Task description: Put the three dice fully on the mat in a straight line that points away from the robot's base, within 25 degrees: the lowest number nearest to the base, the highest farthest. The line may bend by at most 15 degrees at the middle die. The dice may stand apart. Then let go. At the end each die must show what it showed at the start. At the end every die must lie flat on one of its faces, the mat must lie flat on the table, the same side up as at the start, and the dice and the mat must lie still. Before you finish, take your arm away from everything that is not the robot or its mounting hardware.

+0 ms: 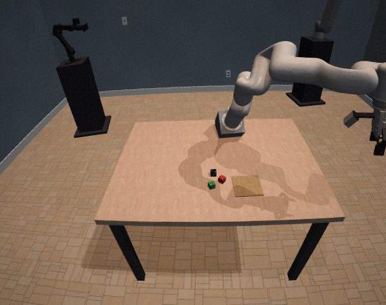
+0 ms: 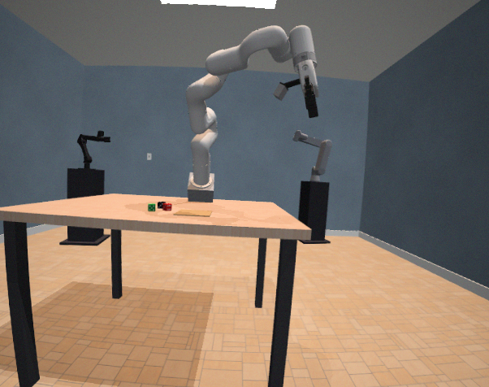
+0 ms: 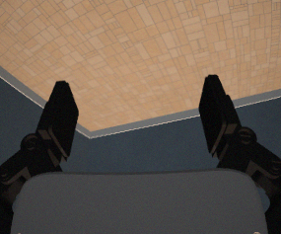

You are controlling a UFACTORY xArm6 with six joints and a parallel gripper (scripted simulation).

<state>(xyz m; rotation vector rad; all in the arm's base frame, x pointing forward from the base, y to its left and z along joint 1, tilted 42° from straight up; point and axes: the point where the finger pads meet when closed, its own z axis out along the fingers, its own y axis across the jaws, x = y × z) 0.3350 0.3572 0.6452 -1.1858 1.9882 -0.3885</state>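
Now: the green die 540 mm to the right of my hand, 380 mm below it and 300 mm behind it. The rest, counted from my hand: black die 510 mm to the right, 390 mm behind, 380 mm below; tan mat 390 mm below, 360 mm to the right, 270 mm behind; red die 480 mm to the right, 380 mm below, 330 mm behind.
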